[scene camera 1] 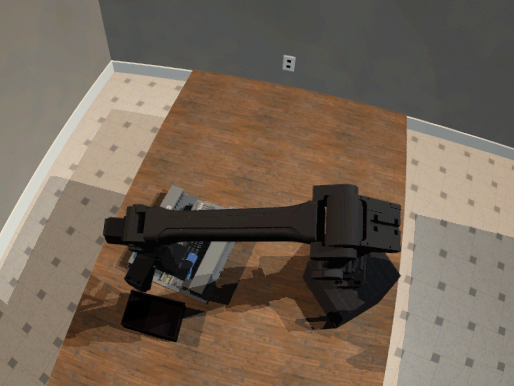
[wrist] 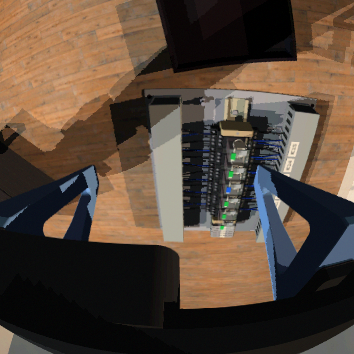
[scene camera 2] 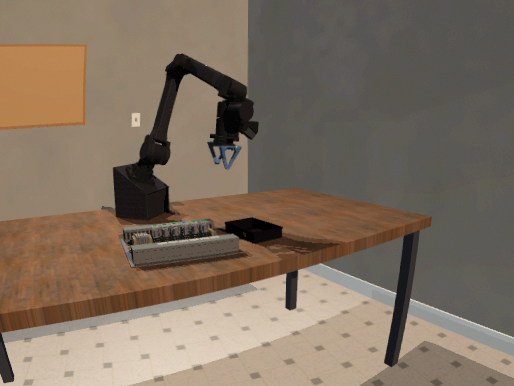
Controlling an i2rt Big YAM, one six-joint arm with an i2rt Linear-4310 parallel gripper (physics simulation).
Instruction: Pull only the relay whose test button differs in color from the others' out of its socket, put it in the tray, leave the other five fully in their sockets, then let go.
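Places are measured from the arm's base along level axes (x left, y back, z up), in centimetres.
Pixels of known places: gripper, fingertip midpoint: (scene camera 1: 171,269) (wrist: 175,173) (scene camera 2: 222,166); arm's base, link origin: (scene camera 1: 350,264) (scene camera 2: 139,177).
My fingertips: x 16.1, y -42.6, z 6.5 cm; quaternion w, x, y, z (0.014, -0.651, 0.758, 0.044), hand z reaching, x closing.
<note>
For each thing: its top centre in the pictures, then the offset to it from my fingertips. Level surfaces: height alone.
- relay with the blue test button, top centre: (wrist: 233,189) (scene camera 2: 184,222) dx -15.7, dy -5.1, dz -15.2 cm
- black tray, top centre: (wrist: 230,20) (scene camera 1: 152,313) (scene camera 2: 253,224) dx +7.6, dy -6.2, dz -18.6 cm
- tan end block, top centre: (wrist: 237,133) dx -7.8, dy -6.0, dz -18.1 cm
- wooden table, surface height: dz -22.1 cm
The relay with the blue test button (wrist: 228,190) stands in the row, third from the tray end. The other five relays, such as the end one (wrist: 233,157), show green buttons. All six appear seated; their exact depth is too small to tell. The row lies between two grey ducts on the panel (scene camera 1: 215,265) (scene camera 2: 185,251) (wrist: 167,175). The black tray (scene camera 1: 154,317) (scene camera 2: 261,235) (wrist: 227,37) is beside the panel's end and looks empty. My gripper (scene camera 2: 222,165) (wrist: 175,173) is open and empty, high above the panel. In scene camera 1 the arm hides much of the panel.
A tan end block (wrist: 236,129) stands at the tray end of the relay row. Thin wires run from the relay row to both ducts, the right one (wrist: 299,145) bearing white labels. The arm's base (scene camera 1: 350,295) (scene camera 2: 140,195) stands on the wooden table (scene camera 1: 260,125) (scene camera 2: 320,215).
</note>
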